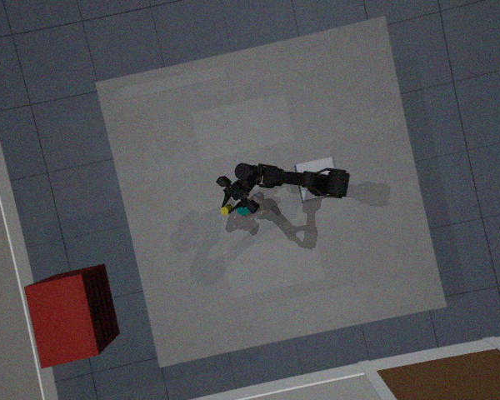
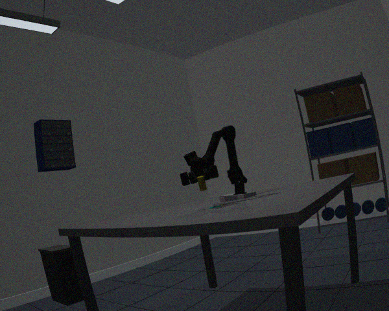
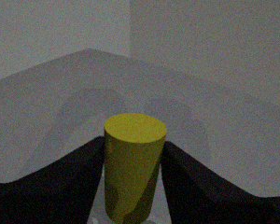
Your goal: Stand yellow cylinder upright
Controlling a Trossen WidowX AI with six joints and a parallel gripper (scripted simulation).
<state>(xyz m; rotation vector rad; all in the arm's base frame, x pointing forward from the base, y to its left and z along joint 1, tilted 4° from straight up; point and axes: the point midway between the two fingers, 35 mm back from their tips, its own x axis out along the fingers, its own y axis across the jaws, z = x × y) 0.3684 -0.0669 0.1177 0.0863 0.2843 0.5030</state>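
My gripper tip is 60 mm past the cyan circle, 20 mm to the right of it and 150 mm above it. From my gripper tip the other things lie so: yellow tall cylinder 20 mm below.
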